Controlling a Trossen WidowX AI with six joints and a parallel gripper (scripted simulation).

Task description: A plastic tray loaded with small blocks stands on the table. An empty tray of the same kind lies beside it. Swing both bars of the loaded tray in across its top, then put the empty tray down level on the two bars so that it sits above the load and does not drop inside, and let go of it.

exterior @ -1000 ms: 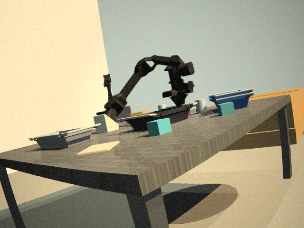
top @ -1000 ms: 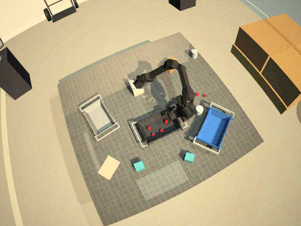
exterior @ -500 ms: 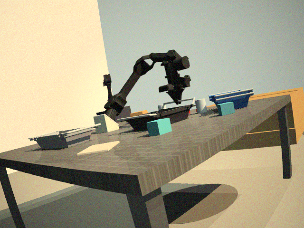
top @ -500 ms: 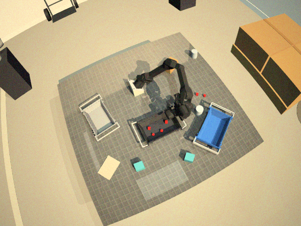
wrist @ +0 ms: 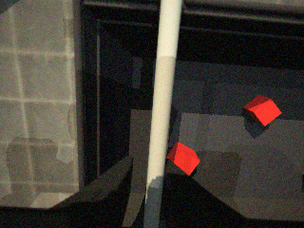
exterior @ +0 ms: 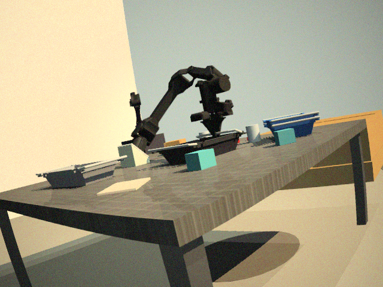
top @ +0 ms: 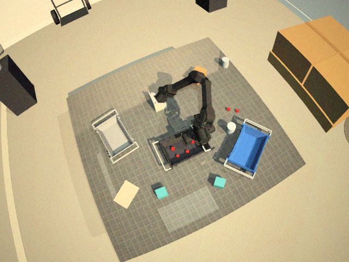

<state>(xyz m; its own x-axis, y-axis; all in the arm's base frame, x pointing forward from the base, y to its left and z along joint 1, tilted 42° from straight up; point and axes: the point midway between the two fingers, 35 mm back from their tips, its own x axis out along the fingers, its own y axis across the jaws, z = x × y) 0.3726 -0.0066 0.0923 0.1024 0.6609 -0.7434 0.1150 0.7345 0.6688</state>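
The grey tray is 31 cm behind my gripper tip, 43 cm to the right of it and 1 cm below it. From my gripper tip the other things lie so: cream flat plate 5 cm ahead, 54 cm to the right, 5 cm below.
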